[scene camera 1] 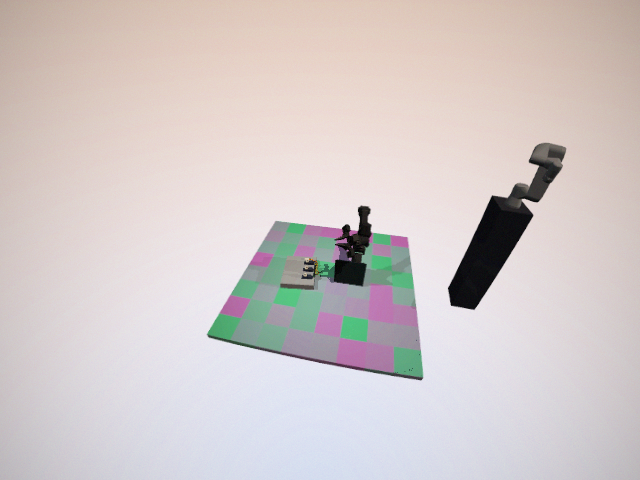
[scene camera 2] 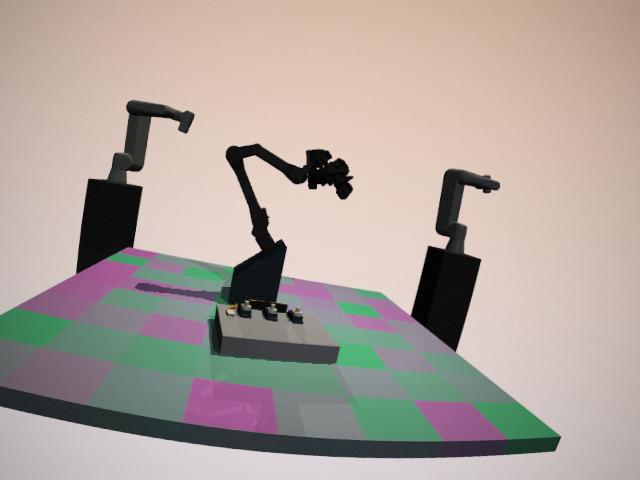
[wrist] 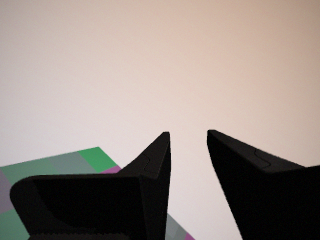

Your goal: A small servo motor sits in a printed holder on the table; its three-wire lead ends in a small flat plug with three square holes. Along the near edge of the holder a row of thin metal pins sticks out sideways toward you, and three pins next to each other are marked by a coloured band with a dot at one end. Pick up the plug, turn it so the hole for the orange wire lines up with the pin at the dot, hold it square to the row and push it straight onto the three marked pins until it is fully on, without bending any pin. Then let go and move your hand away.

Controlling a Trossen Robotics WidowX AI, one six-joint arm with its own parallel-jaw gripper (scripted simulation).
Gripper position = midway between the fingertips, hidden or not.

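Observation:
The gripper (scene camera 2: 350, 174) is visible, and it appears in the wrist view (wrist: 188, 137) too. A grey holder (scene camera 2: 255, 337) is likewise visible.

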